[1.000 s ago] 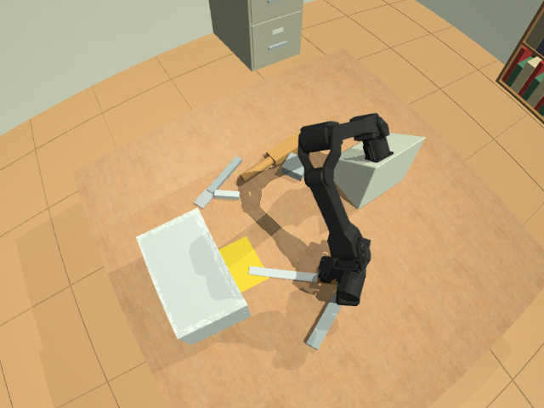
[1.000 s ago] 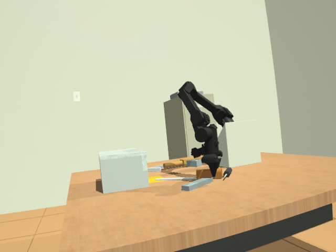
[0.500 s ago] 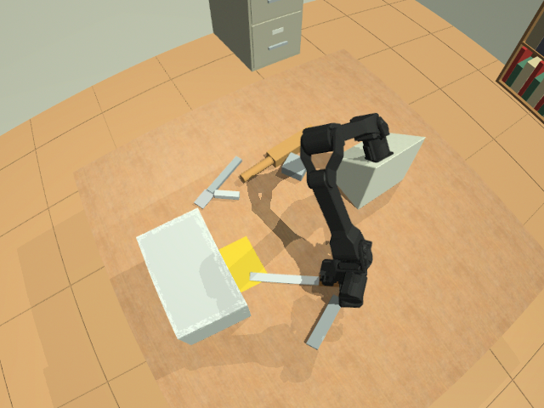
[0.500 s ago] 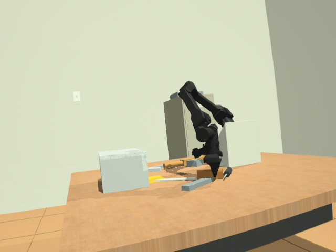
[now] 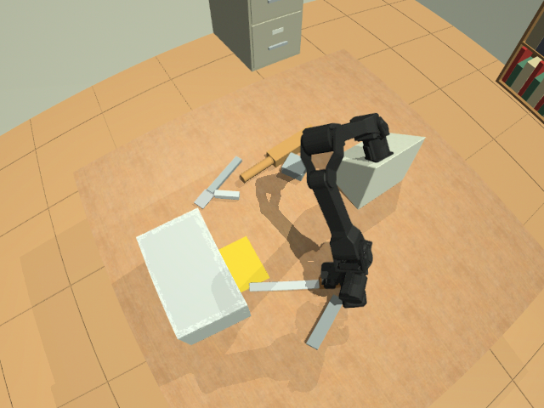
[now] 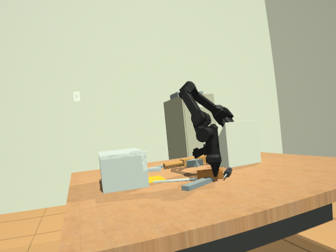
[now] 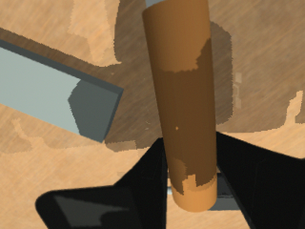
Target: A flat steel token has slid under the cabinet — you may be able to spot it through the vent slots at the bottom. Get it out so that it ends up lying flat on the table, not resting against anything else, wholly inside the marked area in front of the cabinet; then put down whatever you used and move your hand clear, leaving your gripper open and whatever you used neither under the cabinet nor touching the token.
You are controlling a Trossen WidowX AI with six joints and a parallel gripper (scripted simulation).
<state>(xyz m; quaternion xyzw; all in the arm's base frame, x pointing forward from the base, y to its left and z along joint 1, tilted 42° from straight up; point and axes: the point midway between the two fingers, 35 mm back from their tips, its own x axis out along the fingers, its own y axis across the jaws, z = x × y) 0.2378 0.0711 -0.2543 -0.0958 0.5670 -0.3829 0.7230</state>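
The black screwdriver is 5 cm behind my gripper tip. From my gripper tip the other things lie so: grey block 41 cm to the right, 7 cm behind, 1 cm above; grey bar 11 cm ahead, 7 cm to the left; flat grey token 34 cm ahead, 17 cm to the right, 1 cm below.
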